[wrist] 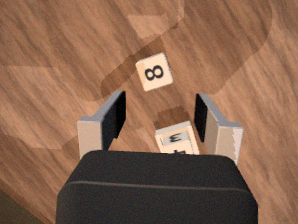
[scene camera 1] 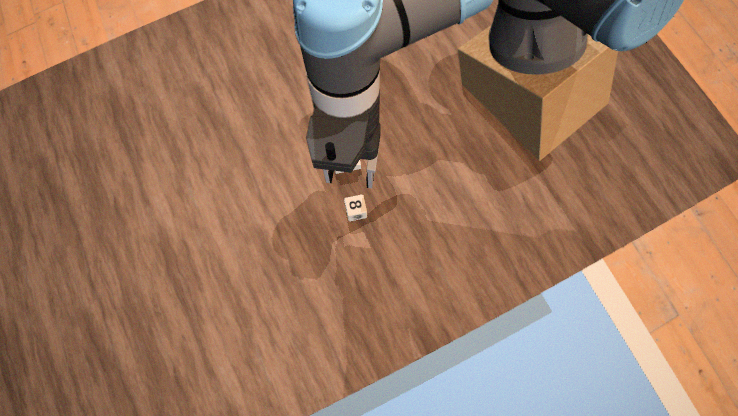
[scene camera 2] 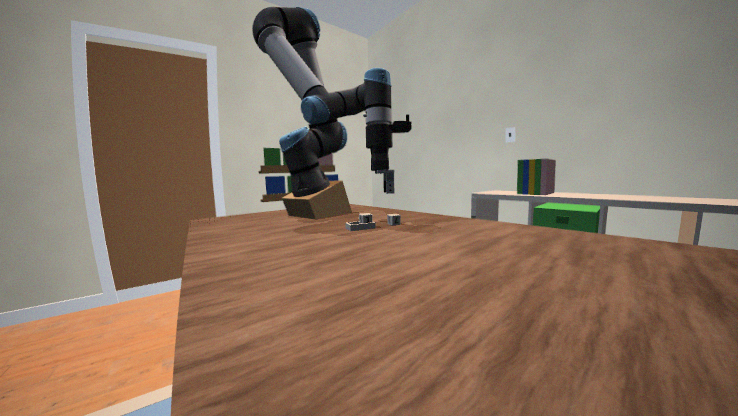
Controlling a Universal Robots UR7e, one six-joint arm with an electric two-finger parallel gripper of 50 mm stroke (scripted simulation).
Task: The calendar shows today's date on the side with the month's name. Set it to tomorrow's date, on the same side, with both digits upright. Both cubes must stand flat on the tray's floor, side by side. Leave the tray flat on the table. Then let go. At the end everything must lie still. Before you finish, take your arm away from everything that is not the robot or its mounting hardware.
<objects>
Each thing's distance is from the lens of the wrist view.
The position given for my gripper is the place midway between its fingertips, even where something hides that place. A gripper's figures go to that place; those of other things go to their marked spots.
my gripper (wrist: 160, 106): 17 cm
cube (wrist: 154, 72): 23 cm
</objects>
